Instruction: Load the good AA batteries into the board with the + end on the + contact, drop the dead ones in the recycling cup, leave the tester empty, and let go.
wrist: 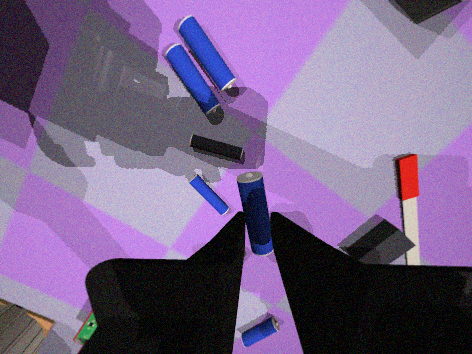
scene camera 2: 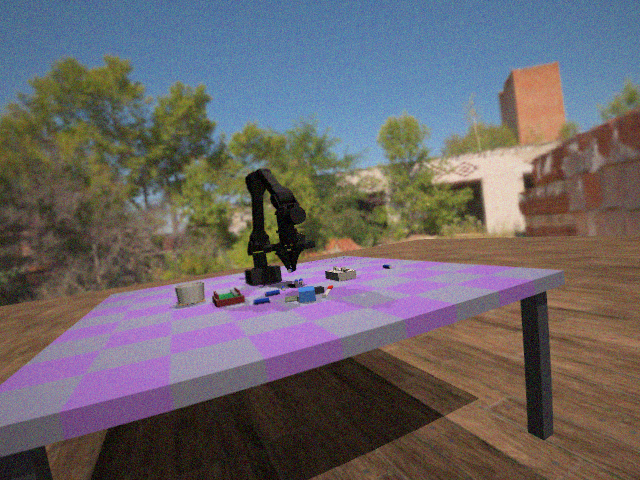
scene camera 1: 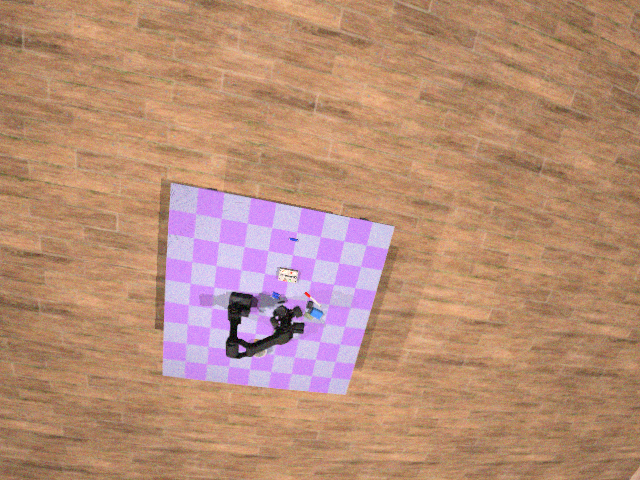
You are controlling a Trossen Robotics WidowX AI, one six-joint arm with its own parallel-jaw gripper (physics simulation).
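Where they show: gripper, fingertip midpoint: [wrist: 257, 218] [scene camera 2: 291, 271] [scene camera 1: 287, 309]; arm's base, origin of the base link: [scene camera 2: 261, 267] [scene camera 1: 237, 306].
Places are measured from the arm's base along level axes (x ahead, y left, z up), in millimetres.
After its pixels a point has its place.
My gripper [scene camera 2: 292, 269] {z 4, x 302, y 13 mm} [wrist: 257, 218] {z 4, x 302, y 13 mm} is shut on a blue battery [wrist: 256, 215] {z 15, x 296, y 19 mm}, held above the table with its silver end facing the top of the wrist view. Below it lie a small blue battery [wrist: 209, 195] {z -49, x 275, y -14 mm}, a black cylinder [wrist: 217, 148] {z -48, x 260, y 27 mm} and another blue battery [wrist: 260, 331] {z -47, x 413, y -135 mm}. Two larger blue cells [wrist: 206, 52] {z -44, x 221, y 81 mm} [wrist: 193, 79] {z -44, x 221, y 61 mm} lie side by side. The pale cup [scene camera 2: 189, 293] {z -22, x 196, y -318 mm} stands at the left in scene camera 2, beside a red-walled tray with a green inside [scene camera 2: 229, 301] {z -48, x 342, y -220 mm}; a green corner [wrist: 89, 326] {z -39, x 239, y -218 mm} shows in the wrist view. I cannot tell charge or which fixture is the tester.
A blue block [scene camera 1: 316, 313] {z -29, x 490, y -19 mm} [scene camera 2: 306, 295] {z -41, x 523, y -42 mm} stands near a red-and-white stick [scene camera 1: 308, 295] {z -55, x 426, y 88 mm} [wrist: 409, 177] {z -54, x 419, y 93 mm} and a dark block [wrist: 377, 240] {z -45, x 433, y 32 mm}. A pale box with small markings [scene camera 1: 287, 274] {z -29, x 279, y 227 mm} [scene camera 2: 340, 274] {z -36, x 338, y 186 mm} stands farther off. A blue piece [scene camera 1: 293, 239] {z -46, x 291, y 443 mm} [scene camera 2: 386, 266] {z -50, x 295, y 435 mm} lies beyond it.
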